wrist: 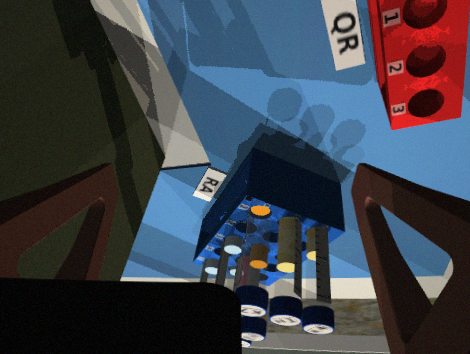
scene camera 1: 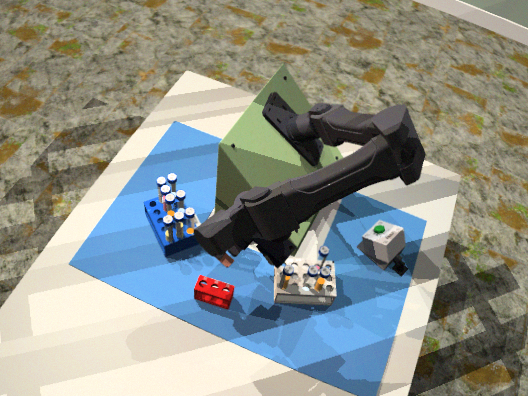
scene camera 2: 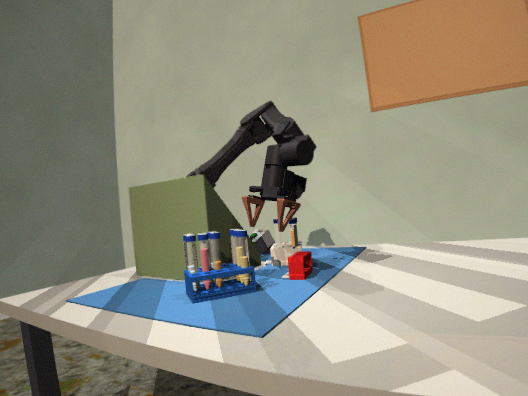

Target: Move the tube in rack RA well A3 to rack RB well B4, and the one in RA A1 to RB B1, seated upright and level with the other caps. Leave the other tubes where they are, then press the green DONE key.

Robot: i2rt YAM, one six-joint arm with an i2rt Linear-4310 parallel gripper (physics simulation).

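Pixels of known places: gripper, between the fingertips: (wrist: 234,176) (scene camera 2: 265,229); arm's base, origin of its link: (scene camera 1: 292,130) (scene camera 2: 176,213).
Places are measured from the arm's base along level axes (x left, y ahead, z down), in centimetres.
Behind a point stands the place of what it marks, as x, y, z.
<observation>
The blue rack RA (scene camera 1: 182,247) {-14.8, 30.0, 15.3} (scene camera 2: 189,288) {-25.0, 22.1, 14.5} (wrist: 295,185) {-14.6, 29.7, 14.5} stands at the left of the mat in scene view 1 and holds several upright blue-capped tubes. Three of its caps (wrist: 286,311) {-14.8, 29.2, 4.5} show clearly in the wrist view, low in the picture; its well letters are too small to read. The white rack, presumably RB, (scene camera 1: 305,300) {14.9, 32.3, 15.5} (scene camera 2: 281,256) {6.8, 29.2, 14.2} holds several tubes; its well labels are not legible. The green key (scene camera 1: 379,229) {26.1, 11.9, 9.7} (scene camera 2: 253,235) {25.8, 11.8, 10.1} sits on a grey box. My gripper (scene camera 2: 267,228) {-3.4, 29.8, 5.6} (wrist: 234,176) {-3.4, 29.8, 5.6} is open and empty, above the mat between the racks; the arm partly hides its fingers in scene view 1.
A red three-hole block (scene camera 1: 214,296) {-3.3, 40.0, 12.2} (scene camera 2: 295,270) {-7.9, 38.1, 14.7} (wrist: 425,82) {-5.2, 38.2, 11.8} stands near the front mat edge, beside the QR label (wrist: 345,35) {-4.3, 35.0, 16.6}. The green pedestal (scene camera 1: 240,175) {-6.1, 19.4, -2.7} (scene camera 2: 167,225) {-9.5, 4.5, 2.8} (wrist: 60,125) {-1.3, 20.1, 9.2} rises behind and between the racks. The RA label (wrist: 209,184) {-15.3, 21.4, 16.6} lies beside the blue rack.
</observation>
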